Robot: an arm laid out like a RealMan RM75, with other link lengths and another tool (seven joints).
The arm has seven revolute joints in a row. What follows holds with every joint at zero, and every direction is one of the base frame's.
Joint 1 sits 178 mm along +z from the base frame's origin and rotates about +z.
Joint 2 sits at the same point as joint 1 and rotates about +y.
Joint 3 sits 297 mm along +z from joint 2 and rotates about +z.
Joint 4 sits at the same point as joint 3 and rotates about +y.
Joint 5 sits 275.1 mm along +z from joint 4 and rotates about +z.
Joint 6 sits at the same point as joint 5 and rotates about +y.
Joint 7 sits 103.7 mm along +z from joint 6 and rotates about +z.
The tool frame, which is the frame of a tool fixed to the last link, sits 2 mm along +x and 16 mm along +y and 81 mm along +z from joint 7; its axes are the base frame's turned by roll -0.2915, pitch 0 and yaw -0.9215 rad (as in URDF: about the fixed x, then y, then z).
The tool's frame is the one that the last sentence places.
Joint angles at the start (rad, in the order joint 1, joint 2, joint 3, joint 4, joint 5, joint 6, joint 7):
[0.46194 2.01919 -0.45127 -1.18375 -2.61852 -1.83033 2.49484]
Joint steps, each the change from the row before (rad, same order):
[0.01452 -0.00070 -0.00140 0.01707 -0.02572 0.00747 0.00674]
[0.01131 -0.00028 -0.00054 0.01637 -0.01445 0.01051 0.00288]
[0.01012 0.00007 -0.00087 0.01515 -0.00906 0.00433 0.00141]
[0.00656 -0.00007 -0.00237 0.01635 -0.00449 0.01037 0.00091]
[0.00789 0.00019 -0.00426 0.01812 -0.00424 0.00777 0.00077]
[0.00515 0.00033 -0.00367 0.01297 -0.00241 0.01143 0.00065]
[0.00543 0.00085 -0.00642 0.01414 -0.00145 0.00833 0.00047]
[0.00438 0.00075 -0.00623 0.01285 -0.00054 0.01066 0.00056]
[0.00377 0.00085 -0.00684 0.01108 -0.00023 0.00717 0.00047]
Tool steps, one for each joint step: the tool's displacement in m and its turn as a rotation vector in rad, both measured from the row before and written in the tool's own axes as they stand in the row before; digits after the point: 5 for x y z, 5 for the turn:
[-0.00123 -0.00293 0.00402 -0.00740 0.01607 0.01178]
[-0.00165 -0.00287 0.00365 -0.00373 0.00745 0.00524]
[-0.00221 -0.00146 0.00378 -0.00934 0.00401 0.00146]
[-0.00122 -0.00203 0.00390 -0.00496 0.00150 0.00188]
[-0.00198 -0.00149 0.00482 -0.01010 0.00247 0.00006]
[-0.00136 -0.00199 0.00338 -0.00178 0.00167 -0.00001]
[-0.00185 -0.00120 0.00441 -0.00745 0.00276 -0.00174]
[-0.00156 -0.00155 0.00391 -0.00380 0.00219 -0.00144]
[-0.00151 -0.00086 0.00374 -0.00601 0.00288 -0.00201]

